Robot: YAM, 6 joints.
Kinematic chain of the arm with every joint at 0, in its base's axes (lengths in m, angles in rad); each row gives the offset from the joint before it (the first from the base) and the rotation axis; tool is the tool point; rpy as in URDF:
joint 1: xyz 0 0 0.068 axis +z
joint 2: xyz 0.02 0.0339 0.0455 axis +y
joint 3: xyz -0.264 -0.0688 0 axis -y
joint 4: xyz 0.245 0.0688 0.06 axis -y
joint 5: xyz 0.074 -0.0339 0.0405 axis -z
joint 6: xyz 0.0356 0 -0.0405 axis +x
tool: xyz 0 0 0 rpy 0 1.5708 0
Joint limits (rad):
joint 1: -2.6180..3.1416
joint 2: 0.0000..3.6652
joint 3: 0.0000..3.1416
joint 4: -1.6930..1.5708
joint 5: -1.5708..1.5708
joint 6: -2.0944..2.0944
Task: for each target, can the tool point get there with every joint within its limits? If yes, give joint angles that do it. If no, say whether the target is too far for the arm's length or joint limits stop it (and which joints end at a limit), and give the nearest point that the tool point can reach.
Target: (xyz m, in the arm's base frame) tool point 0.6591 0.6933 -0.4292
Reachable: no: too far | nearest point 0.3870 0.4070 -0.2001 | short by 0.457 m
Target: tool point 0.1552 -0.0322 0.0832
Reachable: yes | joints -0.3004 1.6774 0.5371 -0.8901 -0.4406 -1.4962
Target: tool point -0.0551 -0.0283 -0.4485
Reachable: no: joint limits stop it (at a limit: joint 1, joint 2) | nearest point -0.0909 -0.0516 -0.3504 | short by 0.107 m
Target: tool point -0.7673 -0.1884 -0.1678
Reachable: no: too far | nearest point -0.5971 -0.0239 -0.1037 | short by 0.245 m
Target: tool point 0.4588 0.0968 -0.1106
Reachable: yes | joints 0.2187 2.9012 1.8740 -0.4113 0.1426 -1.4427
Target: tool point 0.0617 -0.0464 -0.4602
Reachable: no: joint limits stop it (at a limit: joint 2) | nearest point 0.0941 -0.0707 -0.3558 | short by 0.112 m
